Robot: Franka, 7 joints.
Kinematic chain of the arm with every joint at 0, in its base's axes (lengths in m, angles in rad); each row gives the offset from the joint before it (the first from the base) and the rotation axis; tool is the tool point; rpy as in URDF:
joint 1: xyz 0 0 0.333 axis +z
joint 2: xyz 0 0 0 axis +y
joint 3: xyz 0 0 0.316 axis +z
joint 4: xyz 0.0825 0 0 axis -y
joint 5: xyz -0.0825 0 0.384 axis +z
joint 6: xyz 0 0 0 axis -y
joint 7: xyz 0.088 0 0 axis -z
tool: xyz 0 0 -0.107 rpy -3.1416 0 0
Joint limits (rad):
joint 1: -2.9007..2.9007
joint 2: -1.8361..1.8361
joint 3: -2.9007..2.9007
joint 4: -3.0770..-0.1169
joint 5: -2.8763..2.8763
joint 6: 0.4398..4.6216
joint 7: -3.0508..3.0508
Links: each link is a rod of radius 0.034 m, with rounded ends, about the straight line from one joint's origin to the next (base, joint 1, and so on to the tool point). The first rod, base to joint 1, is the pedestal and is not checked.
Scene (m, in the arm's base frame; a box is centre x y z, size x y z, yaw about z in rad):
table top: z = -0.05
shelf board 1: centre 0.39 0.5 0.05 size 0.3 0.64 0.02 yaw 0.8
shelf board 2: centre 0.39 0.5 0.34 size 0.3 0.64 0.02 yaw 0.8
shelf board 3: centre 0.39 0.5 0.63 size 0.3 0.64 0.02 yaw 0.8
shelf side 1: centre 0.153 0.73 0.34 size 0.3 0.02 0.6 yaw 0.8
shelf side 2: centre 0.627 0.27 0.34 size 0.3 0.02 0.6 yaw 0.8
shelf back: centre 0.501 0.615 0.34 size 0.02 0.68 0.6 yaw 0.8
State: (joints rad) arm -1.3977 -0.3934 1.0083 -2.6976 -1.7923 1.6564 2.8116
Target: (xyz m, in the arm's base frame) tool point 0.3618 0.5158 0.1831
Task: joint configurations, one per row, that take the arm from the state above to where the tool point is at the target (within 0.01 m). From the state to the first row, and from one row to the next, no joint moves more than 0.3 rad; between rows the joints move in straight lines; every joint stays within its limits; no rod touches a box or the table.
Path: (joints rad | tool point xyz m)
1: -1.1904 -0.4974 1.3015 -2.7044 -1.7751 1.6525 2.8116 | 0.3921 -0.0664 0.3593
2: -0.9830 -0.6014 1.5948 -2.7113 -1.7579 1.6486 2.8116 | 0.3788 0.1111 0.3190
3: -0.7757 -0.7054 1.8880 -2.7181 -1.7407 1.6446 2.8116 | 0.2934 0.2482 0.2577
4: -0.5683 -0.8094 2.1812 -2.7249 -1.7235 1.6407 2.8116 | 0.1679 0.3162 0.1831
5: -0.7769 -0.9125 2.1764 -2.4547 -1.8064 1.7529 2.8116 | 0.2195 0.3990 0.1781
6: -0.9855 -1.0155 2.1716 -2.1845 -1.8892 1.8652 2.8116 | 0.2863 0.4669 0.1799
7: -1.1941 -1.1186 2.1667 -1.9143 -1.9720 1.9774 2.8116 | 0.3618 0.5158 0.1831

